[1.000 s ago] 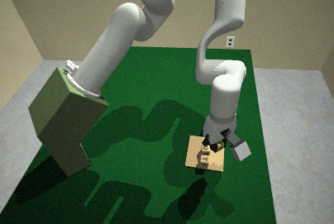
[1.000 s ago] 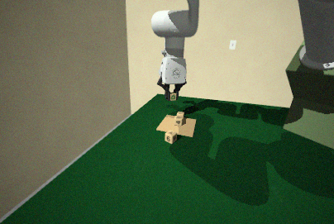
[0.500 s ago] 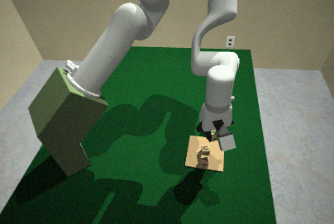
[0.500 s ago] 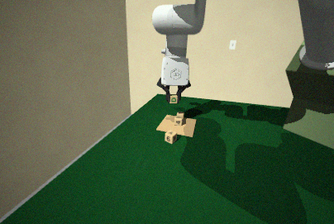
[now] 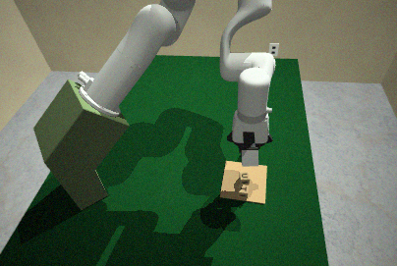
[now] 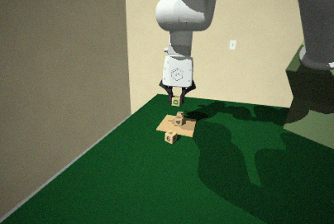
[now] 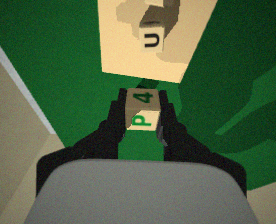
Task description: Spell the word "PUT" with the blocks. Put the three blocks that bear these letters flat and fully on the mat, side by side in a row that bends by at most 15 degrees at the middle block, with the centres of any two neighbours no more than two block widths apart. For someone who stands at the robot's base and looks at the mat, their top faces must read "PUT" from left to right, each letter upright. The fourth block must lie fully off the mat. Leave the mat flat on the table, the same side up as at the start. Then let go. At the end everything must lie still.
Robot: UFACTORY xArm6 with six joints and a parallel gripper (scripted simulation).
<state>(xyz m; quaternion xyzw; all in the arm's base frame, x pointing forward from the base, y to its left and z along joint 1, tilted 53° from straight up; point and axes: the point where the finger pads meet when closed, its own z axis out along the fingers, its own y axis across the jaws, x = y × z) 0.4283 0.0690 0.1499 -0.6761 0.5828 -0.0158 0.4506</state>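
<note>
The mat is 10 mm ahead of my hand, 40 mm to the right of it and 120 mm below it. Also, from my hand: P block 10 mm below.
</note>
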